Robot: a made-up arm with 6 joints.
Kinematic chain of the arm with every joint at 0, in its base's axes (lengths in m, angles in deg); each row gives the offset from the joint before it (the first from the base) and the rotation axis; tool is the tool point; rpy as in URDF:
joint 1: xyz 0 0 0.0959 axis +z
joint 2: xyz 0 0 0 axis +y
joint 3: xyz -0.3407 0 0.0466 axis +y
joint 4: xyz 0.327 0 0.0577 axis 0.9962 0 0.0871
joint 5: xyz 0 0 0 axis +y
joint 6: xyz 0.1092 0 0.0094 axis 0.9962 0 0.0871
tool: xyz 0 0 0 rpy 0 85 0
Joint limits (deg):
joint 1: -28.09..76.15
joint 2: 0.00..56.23
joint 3: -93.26..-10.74
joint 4: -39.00..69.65
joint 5: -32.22..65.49
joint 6: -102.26..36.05
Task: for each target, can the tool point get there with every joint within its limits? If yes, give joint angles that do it. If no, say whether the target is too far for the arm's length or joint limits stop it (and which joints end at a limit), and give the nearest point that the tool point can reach.
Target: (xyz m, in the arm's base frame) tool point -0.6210 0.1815 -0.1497
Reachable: no: joint limits stop it (at a limit: joint 1, joint 2, joint 3, joint 5) | nearest point -0.0562 0.1420 0.1479 | short by 0.640 m
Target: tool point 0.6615 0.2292 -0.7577
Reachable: no: too far | nearest point 0.1663 0.0576 0.1182 | short by 1.021 m
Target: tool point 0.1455 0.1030 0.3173
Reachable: yes | joints 32.10 32.53 -20.21 -20.94 -14.79 -8.46
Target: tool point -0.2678 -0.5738 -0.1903
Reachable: no: joint limits stop it (at a limit: joint 1, joint 2, joint 3, joint 4, joint 5) | nearest point 0.0621 -0.1043 0.1239 | short by 0.654 m
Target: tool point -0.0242 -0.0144 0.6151
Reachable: yes | joints 7.43 22.75 -60.67 15.94 -21.89 -36.60
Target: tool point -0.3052 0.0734 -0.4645
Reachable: no: joint limits stop it (at a limit: joint 1, joint 2, joint 3) | nearest point -0.0197 0.1100 0.1141 | short by 0.646 m
